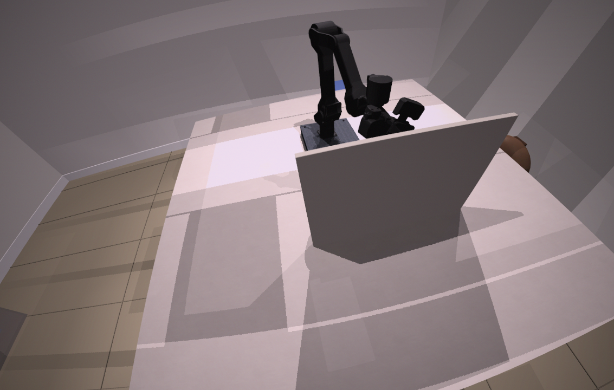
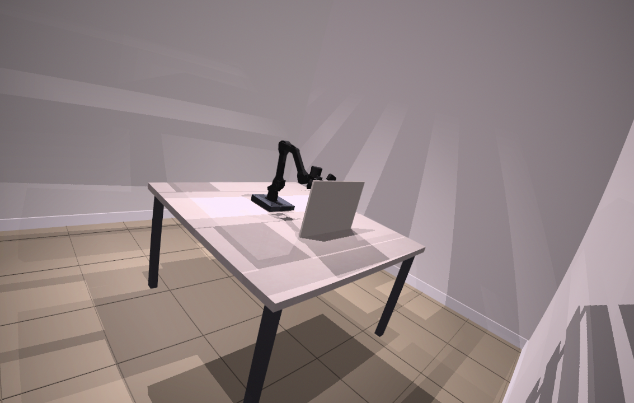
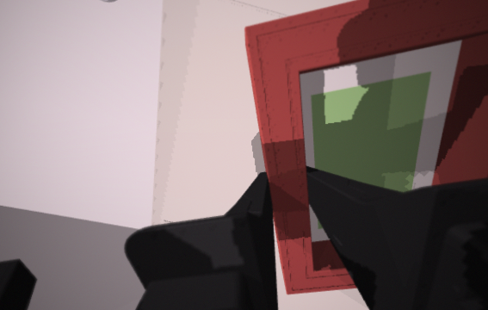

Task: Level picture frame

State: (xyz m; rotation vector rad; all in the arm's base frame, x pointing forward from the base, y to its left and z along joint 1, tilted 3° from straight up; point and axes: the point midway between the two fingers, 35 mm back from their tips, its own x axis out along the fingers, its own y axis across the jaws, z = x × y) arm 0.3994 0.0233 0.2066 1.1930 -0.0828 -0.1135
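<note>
Now: gripper tip 2 cm to the left of the picture frame and 5 cm above it. Round my gripper tip: wall panel (1 cm ahead, 1 cm to the right, 7 cm below).
</note>
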